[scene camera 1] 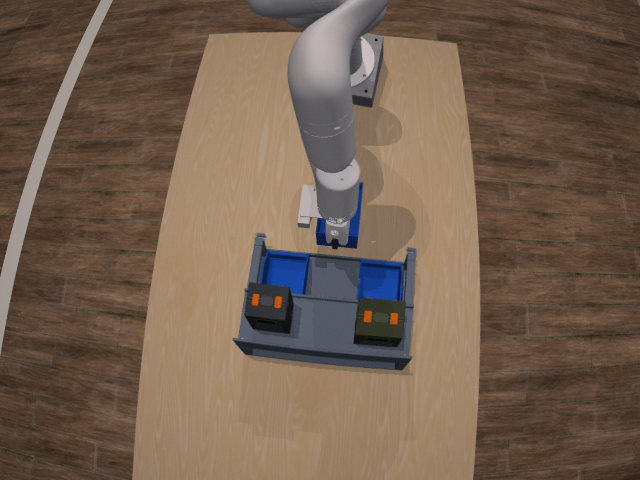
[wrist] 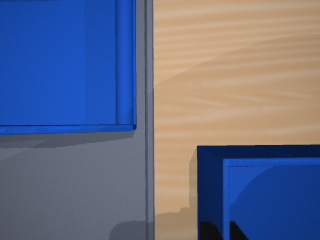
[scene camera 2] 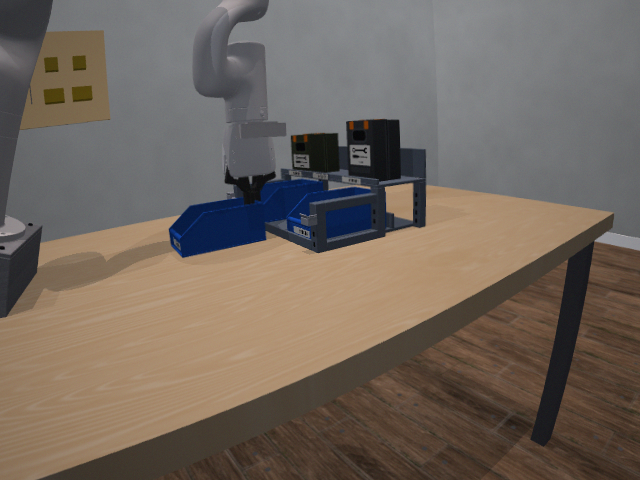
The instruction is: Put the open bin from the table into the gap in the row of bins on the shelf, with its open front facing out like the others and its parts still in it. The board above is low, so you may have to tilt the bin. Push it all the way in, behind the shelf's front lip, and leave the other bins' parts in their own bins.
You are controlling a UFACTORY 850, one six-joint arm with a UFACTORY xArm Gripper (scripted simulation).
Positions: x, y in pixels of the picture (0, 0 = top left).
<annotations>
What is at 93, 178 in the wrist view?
A grey shelf.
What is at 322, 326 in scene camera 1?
A grey shelf.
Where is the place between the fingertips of my gripper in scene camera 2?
At 253, 210
</annotations>
